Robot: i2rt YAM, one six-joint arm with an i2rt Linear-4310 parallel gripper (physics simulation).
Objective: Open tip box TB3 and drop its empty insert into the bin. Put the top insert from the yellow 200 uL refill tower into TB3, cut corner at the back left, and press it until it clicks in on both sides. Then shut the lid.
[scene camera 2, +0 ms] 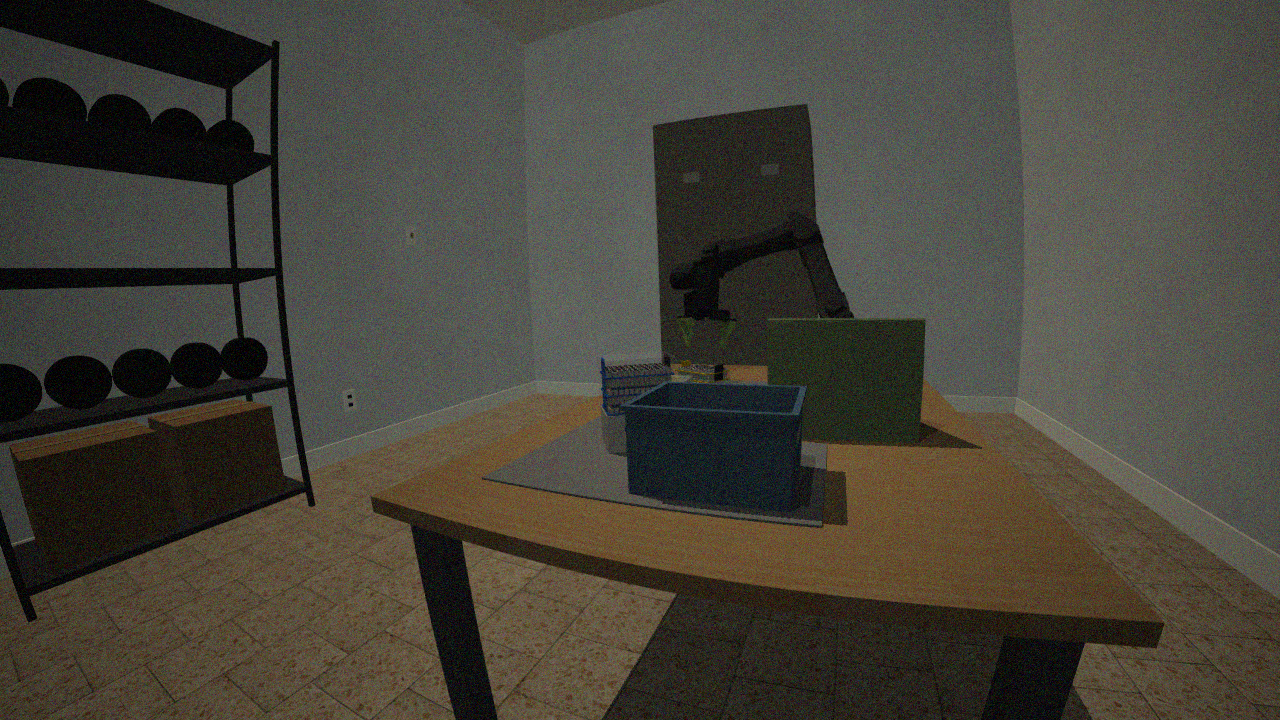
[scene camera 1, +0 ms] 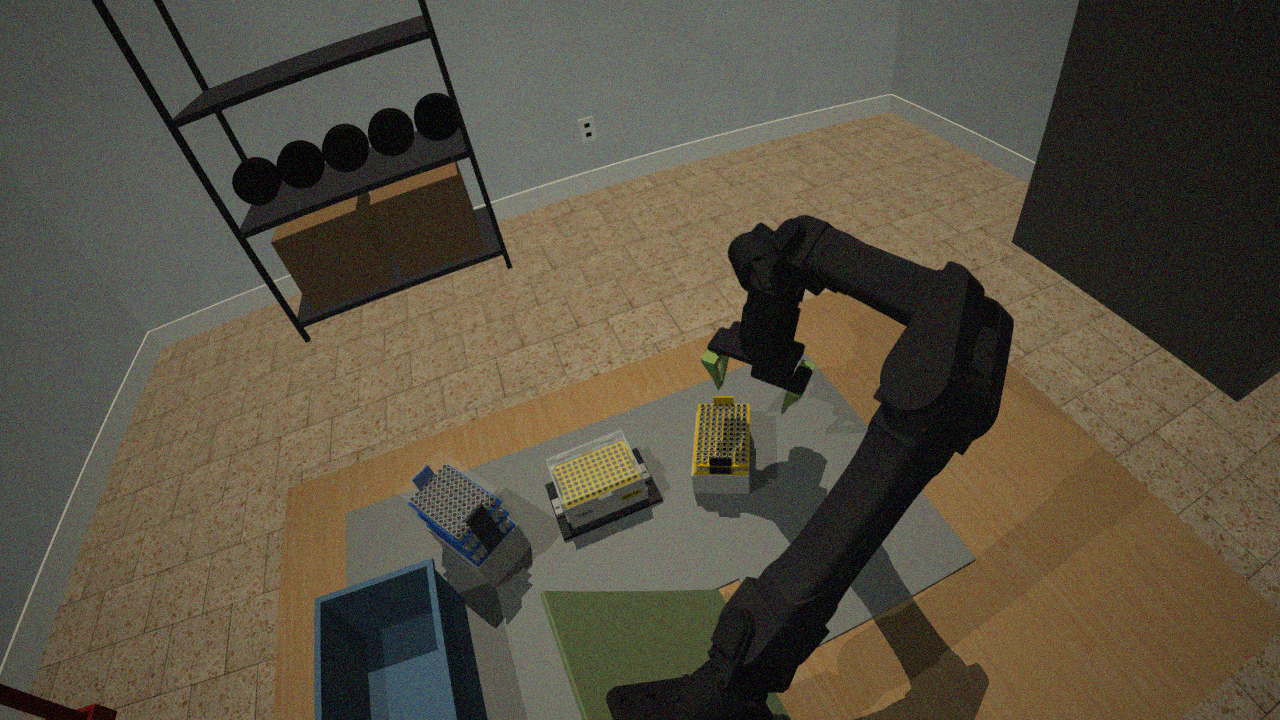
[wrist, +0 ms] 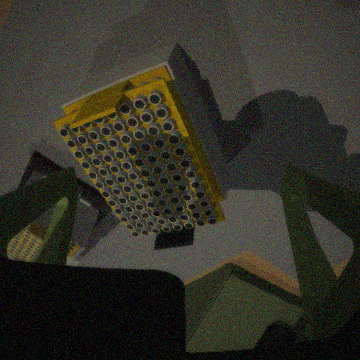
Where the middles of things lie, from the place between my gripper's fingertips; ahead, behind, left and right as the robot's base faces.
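The tip insert [scene camera 1: 722,431] has my hand 5 cm to the right of it and 6 cm above it; going by their middles, the insert is the nearest to my hand of the things named here. I see the lid [scene camera 1: 594,469] too, 24 cm to the left of my hand, 3 cm ahead of it and 5 cm below it. Then there is the blue bin [scene camera 1: 403,638], which is 56 cm to the left of my hand, 15 cm behind it and 6 cm below it. Going by their middles, the bin is the farthest from my hand of the things named here.
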